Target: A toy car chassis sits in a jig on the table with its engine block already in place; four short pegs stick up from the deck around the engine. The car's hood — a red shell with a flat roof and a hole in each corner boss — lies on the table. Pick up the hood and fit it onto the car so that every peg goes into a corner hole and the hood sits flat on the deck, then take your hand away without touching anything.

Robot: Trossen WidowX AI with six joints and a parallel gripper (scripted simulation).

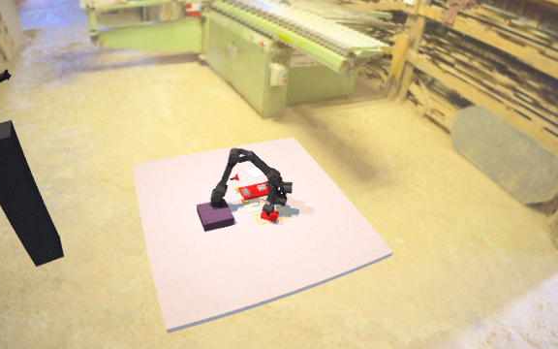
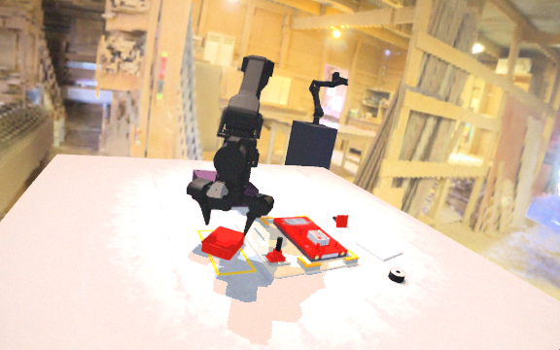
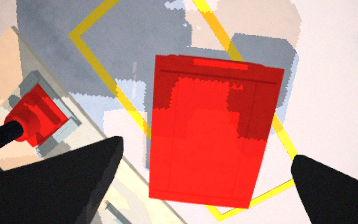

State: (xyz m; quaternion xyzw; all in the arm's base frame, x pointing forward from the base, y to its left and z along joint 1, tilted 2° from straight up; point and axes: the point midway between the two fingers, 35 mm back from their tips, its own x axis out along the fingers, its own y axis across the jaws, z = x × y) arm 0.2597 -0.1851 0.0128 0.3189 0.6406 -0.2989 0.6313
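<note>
Now: the red hood 3 cm below my gripper tip. From my gripper tip the other things lie so: black upright stick 9 cm ahead, 8 cm to the left, 1 cm below; then grey engine block 22 cm to the left, 8 cm ahead, 2 cm below; then black wheel 31 cm to the left, 28 cm ahead, 4 cm below.
</note>
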